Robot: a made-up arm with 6 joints.
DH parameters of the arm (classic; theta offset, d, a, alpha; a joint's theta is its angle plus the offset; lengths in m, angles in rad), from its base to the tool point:
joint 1: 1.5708 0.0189 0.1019 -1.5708
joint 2: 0 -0.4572 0.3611 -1.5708
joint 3: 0 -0.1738 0.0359 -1.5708
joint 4: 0 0.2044 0.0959 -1.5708
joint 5: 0 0.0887 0.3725 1.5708
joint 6: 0 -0.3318 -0.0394 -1.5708
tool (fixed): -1.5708 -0.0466 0 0
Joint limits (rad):
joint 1: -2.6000..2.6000
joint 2: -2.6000..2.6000
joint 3: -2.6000..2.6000
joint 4: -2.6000..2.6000
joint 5: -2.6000..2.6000
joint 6: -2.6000..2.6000
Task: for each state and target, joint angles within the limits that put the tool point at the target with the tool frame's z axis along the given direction. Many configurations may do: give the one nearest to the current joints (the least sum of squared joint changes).
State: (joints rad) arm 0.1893 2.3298 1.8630 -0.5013 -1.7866 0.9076
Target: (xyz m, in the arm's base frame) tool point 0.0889 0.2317 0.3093 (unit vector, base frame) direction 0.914 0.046 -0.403
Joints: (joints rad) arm 0.2768 2.1636 2.4877 -0.8177 -1.6596 1.3968
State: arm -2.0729 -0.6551 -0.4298 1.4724 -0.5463 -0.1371
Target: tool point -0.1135 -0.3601 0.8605 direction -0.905 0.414 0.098
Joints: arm -2.3207 -0.6593 -0.3597 1.0622 -0.2479 -0.2144
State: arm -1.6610 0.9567 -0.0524 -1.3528 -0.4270 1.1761
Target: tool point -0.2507 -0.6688 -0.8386 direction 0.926 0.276 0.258
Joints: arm -2.0284 1.2691 -0.0481 -0.9068 -0.8346 1.0917
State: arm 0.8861 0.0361 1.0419 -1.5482 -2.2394 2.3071
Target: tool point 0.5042 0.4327 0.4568 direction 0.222 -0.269 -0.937
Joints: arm 0.5173 0.8841 1.3370 -0.9359 -2.6000 1.9482
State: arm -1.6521 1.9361 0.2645 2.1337 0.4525 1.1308
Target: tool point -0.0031 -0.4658 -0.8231 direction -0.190 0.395 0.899
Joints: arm -2.0702 2.3861 0.4895 1.3886 -0.0599 1.3020
